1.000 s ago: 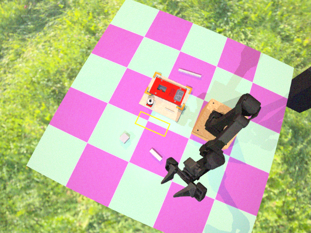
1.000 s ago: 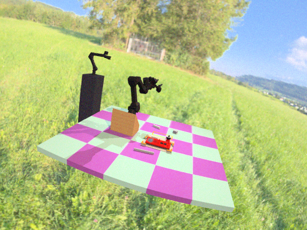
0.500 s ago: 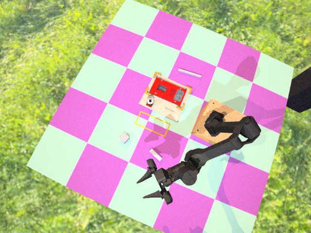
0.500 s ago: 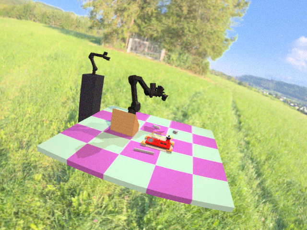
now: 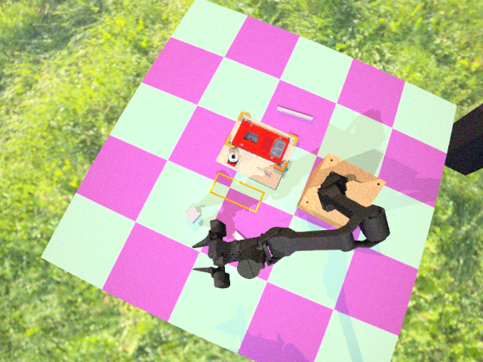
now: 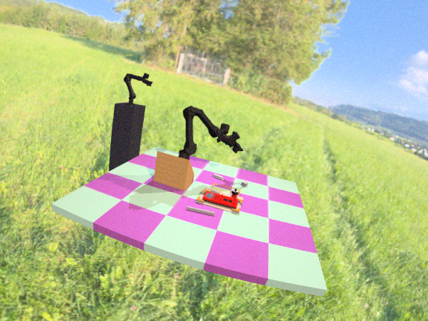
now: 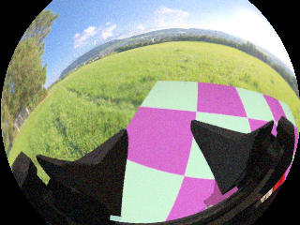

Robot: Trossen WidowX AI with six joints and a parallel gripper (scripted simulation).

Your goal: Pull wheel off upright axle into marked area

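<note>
Now: the white cube 90 mm ahead of my gripper tip, 140 mm to the right of it and 210 mm below it. From my gripper tip the other things lie so: long pale bar: 90 mm behind, 680 mm to the right, 220 mm below; short white bar: 110 mm behind, 130 mm to the right, 220 mm below.
</note>
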